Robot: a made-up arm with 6 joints. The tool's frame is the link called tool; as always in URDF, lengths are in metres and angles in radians. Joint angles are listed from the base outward. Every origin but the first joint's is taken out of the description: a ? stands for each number. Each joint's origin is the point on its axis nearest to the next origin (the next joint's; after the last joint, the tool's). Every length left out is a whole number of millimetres.
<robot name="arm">
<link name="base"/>
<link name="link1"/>
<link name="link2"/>
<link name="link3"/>
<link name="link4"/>
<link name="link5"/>
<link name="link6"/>
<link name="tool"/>
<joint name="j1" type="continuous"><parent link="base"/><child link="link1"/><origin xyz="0.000 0.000 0.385" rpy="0.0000 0.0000 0.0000"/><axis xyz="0 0 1"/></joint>
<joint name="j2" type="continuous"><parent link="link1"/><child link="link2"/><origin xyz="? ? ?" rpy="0.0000 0.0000 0.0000"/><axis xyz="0 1 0"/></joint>
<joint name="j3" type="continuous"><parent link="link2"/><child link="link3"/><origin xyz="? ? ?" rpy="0.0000 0.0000 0.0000"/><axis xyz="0 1 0"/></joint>
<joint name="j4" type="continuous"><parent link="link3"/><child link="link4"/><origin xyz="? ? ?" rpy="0.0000 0.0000 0.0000"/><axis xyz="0 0 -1"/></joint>
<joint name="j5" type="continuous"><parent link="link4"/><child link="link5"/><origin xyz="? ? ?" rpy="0.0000 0.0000 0.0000"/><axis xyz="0 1 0"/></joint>
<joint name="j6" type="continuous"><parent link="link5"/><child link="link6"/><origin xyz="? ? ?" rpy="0.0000 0.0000 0.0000"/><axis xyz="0 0 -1"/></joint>
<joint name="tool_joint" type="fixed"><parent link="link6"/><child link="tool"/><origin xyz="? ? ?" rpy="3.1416 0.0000 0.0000"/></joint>
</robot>
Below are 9 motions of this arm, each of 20 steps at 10 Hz.
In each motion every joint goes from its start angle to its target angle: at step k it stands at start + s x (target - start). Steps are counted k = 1, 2, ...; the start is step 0. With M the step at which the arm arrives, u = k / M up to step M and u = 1 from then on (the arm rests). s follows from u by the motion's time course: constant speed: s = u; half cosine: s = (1 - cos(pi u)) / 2; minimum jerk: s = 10 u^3 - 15 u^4 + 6 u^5.
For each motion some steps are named. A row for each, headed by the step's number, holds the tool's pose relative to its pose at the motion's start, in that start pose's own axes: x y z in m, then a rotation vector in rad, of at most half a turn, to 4 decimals.
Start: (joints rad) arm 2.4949 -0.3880 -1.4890 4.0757 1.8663 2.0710
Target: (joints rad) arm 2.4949 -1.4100 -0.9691 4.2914 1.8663 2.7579
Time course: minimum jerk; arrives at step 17
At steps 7, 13, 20:
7: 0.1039 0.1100 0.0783 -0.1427 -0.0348 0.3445
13: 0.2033 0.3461 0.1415 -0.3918 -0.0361 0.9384
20: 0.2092 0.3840 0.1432 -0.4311 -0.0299 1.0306

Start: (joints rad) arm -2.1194 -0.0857 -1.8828 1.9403 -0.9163 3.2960
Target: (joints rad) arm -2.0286 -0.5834 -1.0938 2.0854 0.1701 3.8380
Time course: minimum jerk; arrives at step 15
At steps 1, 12, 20:
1: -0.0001 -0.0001 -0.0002 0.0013 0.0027 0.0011
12: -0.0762 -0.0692 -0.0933 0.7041 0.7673 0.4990
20: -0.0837 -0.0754 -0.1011 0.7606 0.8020 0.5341

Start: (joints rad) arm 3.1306 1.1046 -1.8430 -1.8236 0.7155 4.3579
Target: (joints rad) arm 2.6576 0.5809 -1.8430 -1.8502 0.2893 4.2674
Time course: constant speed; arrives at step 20
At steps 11, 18, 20:
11: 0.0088 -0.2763 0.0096 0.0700 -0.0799 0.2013
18: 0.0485 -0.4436 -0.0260 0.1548 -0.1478 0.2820
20: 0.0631 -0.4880 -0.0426 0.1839 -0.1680 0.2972

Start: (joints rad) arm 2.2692 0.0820 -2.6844 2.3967 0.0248 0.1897
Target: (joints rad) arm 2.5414 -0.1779 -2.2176 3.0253 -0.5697 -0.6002
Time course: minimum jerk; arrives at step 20
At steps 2, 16, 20:
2: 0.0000 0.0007 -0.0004 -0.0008 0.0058 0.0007
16: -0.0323 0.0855 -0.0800 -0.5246 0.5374 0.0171
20: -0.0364 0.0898 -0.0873 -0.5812 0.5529 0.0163

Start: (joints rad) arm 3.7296 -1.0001 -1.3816 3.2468 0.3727 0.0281
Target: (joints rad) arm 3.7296 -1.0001 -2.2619 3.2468 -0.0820 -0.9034
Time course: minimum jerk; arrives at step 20
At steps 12, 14, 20:
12: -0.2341 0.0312 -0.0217 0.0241 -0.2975 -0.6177
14: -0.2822 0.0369 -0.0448 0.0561 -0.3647 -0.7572
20: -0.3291 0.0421 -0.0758 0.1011 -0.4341 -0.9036

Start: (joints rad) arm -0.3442 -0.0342 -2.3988 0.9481 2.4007 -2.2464
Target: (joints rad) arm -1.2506 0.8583 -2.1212 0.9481 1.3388 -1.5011
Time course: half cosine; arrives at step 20
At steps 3, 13, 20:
3: -0.0463 -0.0098 -0.0046 -0.0536 -0.0087 0.1164
13: -0.4378 -0.4845 -0.0118 -0.7804 -0.1201 1.5882
20: -0.4340 -0.7669 0.0613 -1.1156 -0.1396 2.1777

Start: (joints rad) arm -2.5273 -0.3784 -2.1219 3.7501 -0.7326 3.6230
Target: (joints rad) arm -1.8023 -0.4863 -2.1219 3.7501 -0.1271 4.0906
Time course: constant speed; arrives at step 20
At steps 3, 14, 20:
3: -0.0058 -0.0190 -0.0051 0.1233 0.0073 0.0985
14: -0.0080 -0.0789 -0.0437 0.5533 -0.0232 0.5438
20: 0.0049 -0.1001 -0.0722 0.7630 -0.0738 0.8347

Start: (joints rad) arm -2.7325 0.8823 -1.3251 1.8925 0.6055 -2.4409
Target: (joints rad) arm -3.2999 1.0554 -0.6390 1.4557 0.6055 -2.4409
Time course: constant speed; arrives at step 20
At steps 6, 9, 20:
6: -0.1426 0.0066 -0.0503 0.0590 -0.2016 0.1602
9: -0.2059 -0.0069 -0.0792 0.1078 -0.2828 0.2500
20: -0.3656 -0.1300 -0.1857 0.3795 -0.4411 0.6085

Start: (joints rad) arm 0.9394 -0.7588 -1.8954 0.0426 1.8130 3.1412
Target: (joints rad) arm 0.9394 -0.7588 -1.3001 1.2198 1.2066 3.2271
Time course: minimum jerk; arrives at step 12
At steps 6, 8, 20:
6: -0.0352 0.0280 0.0936 -0.5890 0.0031 0.0881
8: -0.0448 0.0315 0.1474 -0.9069 0.0129 0.2958
20: -0.0462 0.0275 0.1888 -1.1057 0.0227 0.5122

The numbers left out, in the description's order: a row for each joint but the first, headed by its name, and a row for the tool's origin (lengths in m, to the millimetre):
j2: 0.000 0.000 0.000
j3: 0.074 0.000 0.392
j4: 0.081 0.000 -0.360
j5: 0.000 0.000 0.000
j6: 0.049 0.000 -0.063
tool: 0.000 0.000 0.000

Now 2 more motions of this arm.
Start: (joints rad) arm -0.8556 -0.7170 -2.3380 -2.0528 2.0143 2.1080
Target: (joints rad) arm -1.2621 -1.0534 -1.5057 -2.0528 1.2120 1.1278
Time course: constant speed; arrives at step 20
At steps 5, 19, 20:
5: 0.0028 0.0111 -0.0356 0.2788 0.0246 -0.3197
19: -0.0096 0.1187 -0.1100 0.9367 0.3749 -1.3154
20: -0.0110 0.1303 -0.1127 0.9759 0.4121 -1.3889

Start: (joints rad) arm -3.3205 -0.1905 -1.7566 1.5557 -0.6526 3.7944
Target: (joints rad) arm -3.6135 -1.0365 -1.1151 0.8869 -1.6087 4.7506
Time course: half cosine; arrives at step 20
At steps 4, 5, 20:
4: -0.0116 0.0385 -0.0273 -0.1233 -0.0506 0.0459
5: -0.0178 0.0577 -0.0432 -0.1922 -0.0724 0.0718
20: -0.1206 0.1996 -0.3853 -1.4697 0.2198 0.5156

